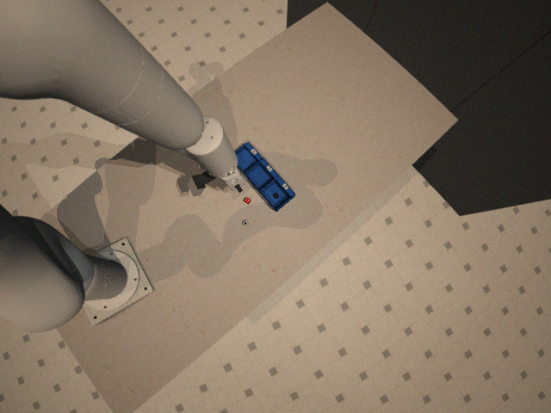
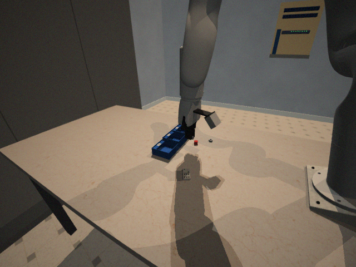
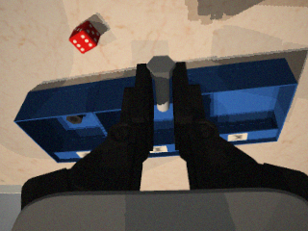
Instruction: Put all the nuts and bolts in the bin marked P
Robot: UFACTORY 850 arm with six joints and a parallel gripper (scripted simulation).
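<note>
The black nut is 60 mm ahead of my hand, 120 mm to the right of it and 70 mm below it. Also, from my hand: blue bin: 80 mm ahead, 40 mm to the right, 60 mm below; then red die: 10 mm behind, 60 mm to the right, 80 mm below; then grey bolt: 10 mm behind, 20 mm below.
</note>
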